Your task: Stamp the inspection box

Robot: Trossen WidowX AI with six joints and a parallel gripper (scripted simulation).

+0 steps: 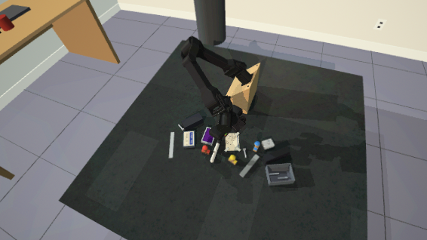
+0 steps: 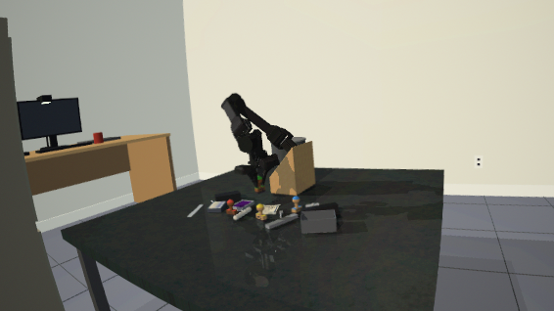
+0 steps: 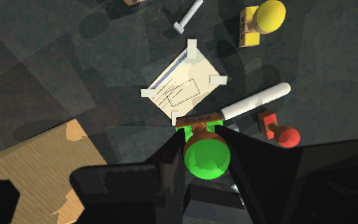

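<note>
Now: the cream inspection card 10 cm below my gripper tip and 3 cm to the left of it. Also, from my gripper tip: green-knobbed PASS stamp right at my gripper tip; then purple ink pad 9 cm to the right, 9 cm below, 1 cm ahead; then white marker 8 cm below, 5 cm ahead, 3 cm to the right.
</note>
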